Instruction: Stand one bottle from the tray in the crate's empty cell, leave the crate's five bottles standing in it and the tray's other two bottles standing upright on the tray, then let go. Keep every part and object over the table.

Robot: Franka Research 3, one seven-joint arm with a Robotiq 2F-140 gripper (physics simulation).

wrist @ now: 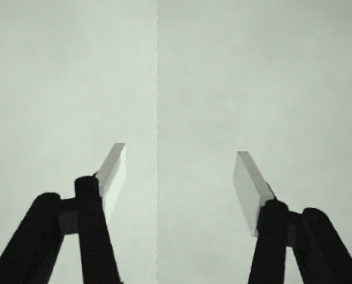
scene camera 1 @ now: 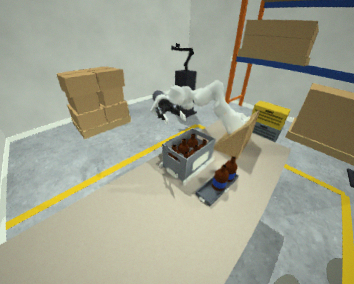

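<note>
The grey crate [scene camera 1: 175, 168] stands on the table. Several brown bottles [scene camera 1: 184, 145] show inside it; their tops overlap, so I cannot tell the exact count or whether any cell is empty. The dark tray [scene camera 1: 204, 195] lies beside the crate, on its near right side. Two brown bottles with blue labels, a nearer one [scene camera 1: 220, 178] and a farther one [scene camera 1: 232, 169], stand upright on the tray's far part. My gripper [scene camera 1: 174, 118] [wrist: 180, 163] is open and empty, up in the air beyond the crate, apart from it. The wrist view shows pale wall between its fingers.
The tan table [scene camera 1: 125, 220] carries the crate and tray. A brown slanted panel [scene camera 1: 238, 140] stands by the arm's base, right of the crate. Stacked cardboard boxes [scene camera 1: 84, 102], yellow and grey crates [scene camera 1: 271, 116] and an orange and blue rack [scene camera 1: 235, 60] stand off the table.
</note>
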